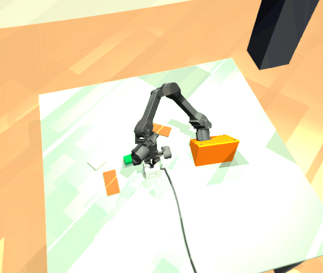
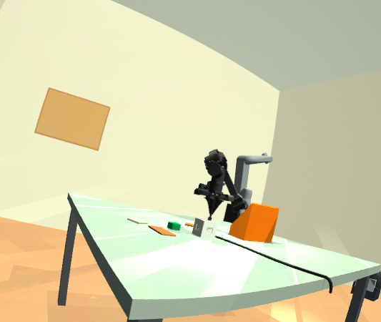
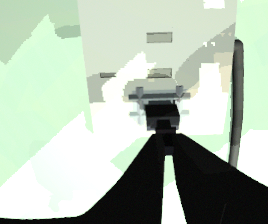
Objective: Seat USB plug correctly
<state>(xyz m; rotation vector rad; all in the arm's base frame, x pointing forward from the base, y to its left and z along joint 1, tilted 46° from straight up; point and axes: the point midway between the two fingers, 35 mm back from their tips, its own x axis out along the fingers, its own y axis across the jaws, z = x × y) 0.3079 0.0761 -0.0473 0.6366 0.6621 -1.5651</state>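
Right now my gripper tip is 20 mm above the black USB plug. Also, from my gripper tip: orange card (220 mm ahead, 10 mm to the right, 100 mm below); green block (100 mm ahead, 120 mm to the right, 90 mm below); pale card (270 mm ahead, 150 mm to the right, 100 mm below).
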